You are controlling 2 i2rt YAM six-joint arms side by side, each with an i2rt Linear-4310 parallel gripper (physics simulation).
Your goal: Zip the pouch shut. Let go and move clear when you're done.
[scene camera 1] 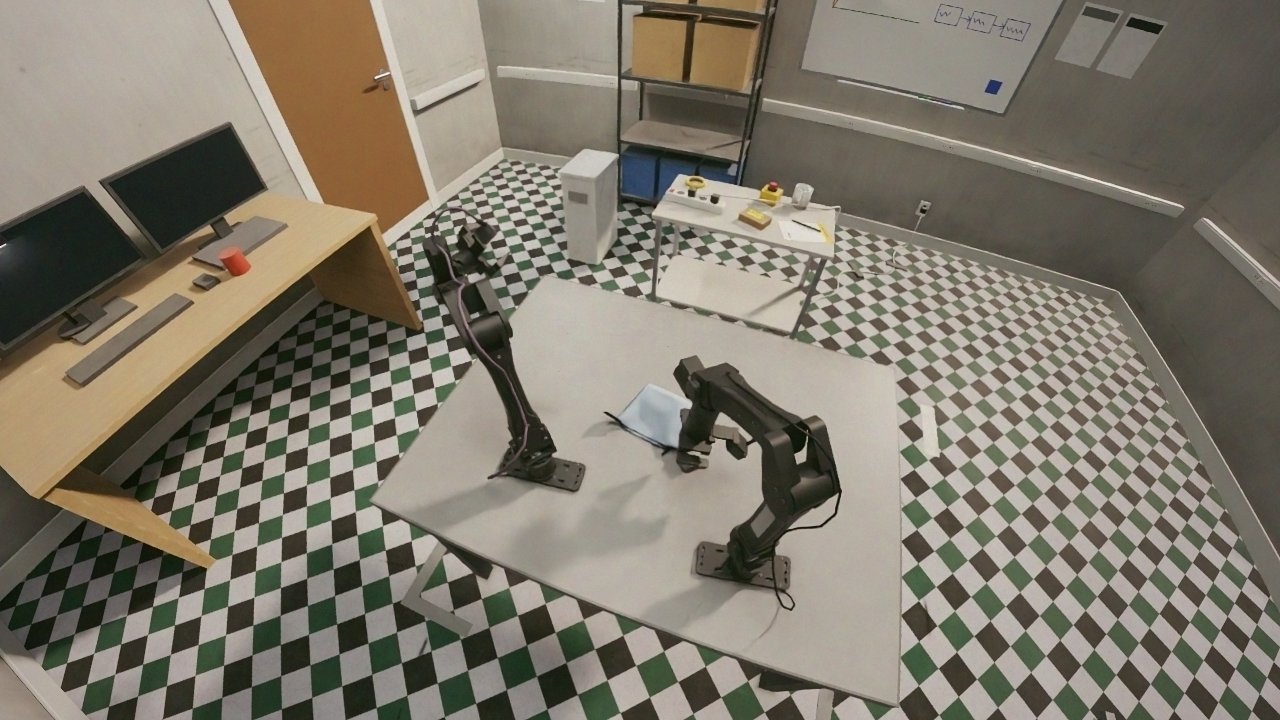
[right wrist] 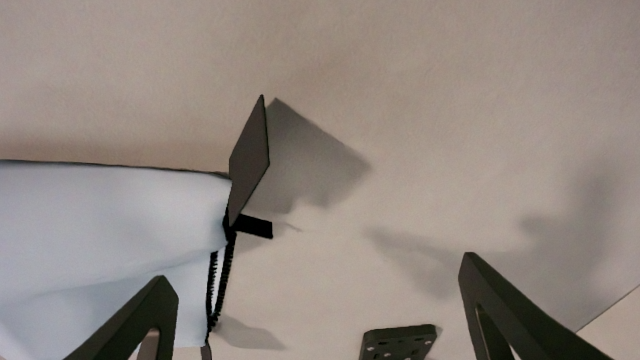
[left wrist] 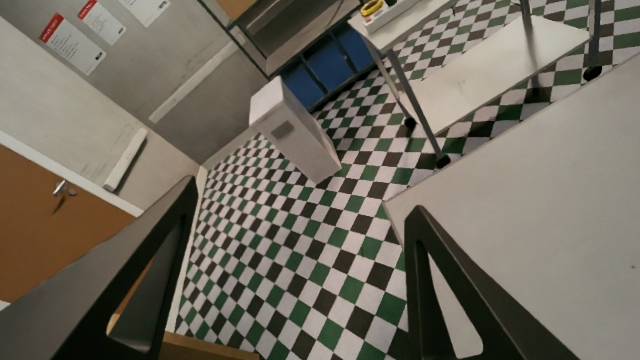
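The light blue pouch (scene camera 1: 653, 413) (right wrist: 115, 220) lies on the table with dark end tabs. In the right wrist view, one tab (right wrist: 250, 157) stands up at the zipper's upper end. A black pull (right wrist: 254, 226) sticks out just below it. Two toothed zipper rows (right wrist: 220, 280) run down from there with a narrow gap between them, meeting near the lower corner. My right gripper (scene camera 1: 713, 454) (right wrist: 312, 277) is open and empty above the table by the pouch's zipper side. It hides part of the pouch in scene camera 1. My left gripper (scene camera 1: 497, 249) (left wrist: 309, 199) is open and empty, raised far from the pouch.
Both arms are mounted on the white table (scene camera 1: 787, 358) (left wrist: 550, 200) (right wrist: 425, 100). The left arm's base plate (scene camera 1: 565, 474) stands left of the pouch. A white cart (scene camera 1: 666, 212) with small items stands beyond the table, and a desk (scene camera 1: 331, 234) with monitors stands at the left.
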